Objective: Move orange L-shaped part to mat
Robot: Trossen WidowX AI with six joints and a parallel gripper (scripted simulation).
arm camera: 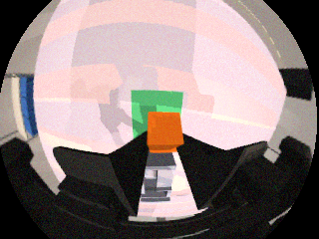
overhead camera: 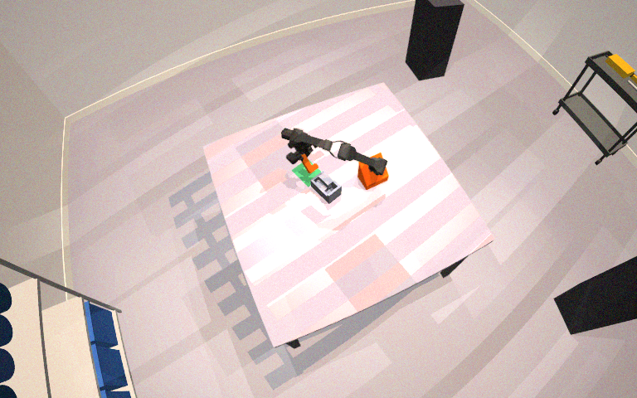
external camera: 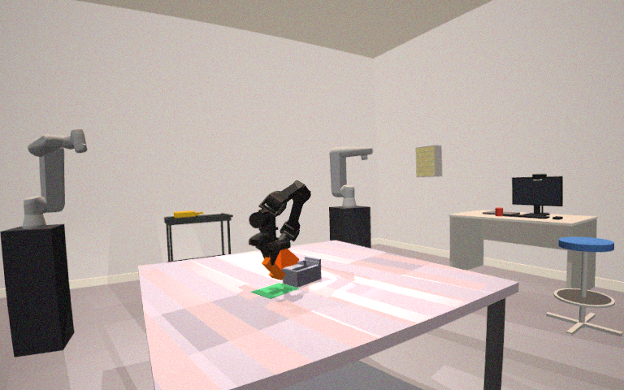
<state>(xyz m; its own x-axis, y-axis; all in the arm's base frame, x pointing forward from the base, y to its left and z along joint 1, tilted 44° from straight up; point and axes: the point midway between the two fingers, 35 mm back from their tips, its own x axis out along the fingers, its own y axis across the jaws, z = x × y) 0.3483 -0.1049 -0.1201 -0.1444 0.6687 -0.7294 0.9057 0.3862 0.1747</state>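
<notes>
Now: the green mat 12 cm below my gripper tip, 2 cm to the left of it and 1 cm behind it. Also, from my gripper tip: orange L-shaped part: 3 cm below, 3 cm behind, 2 cm to the left.
</notes>
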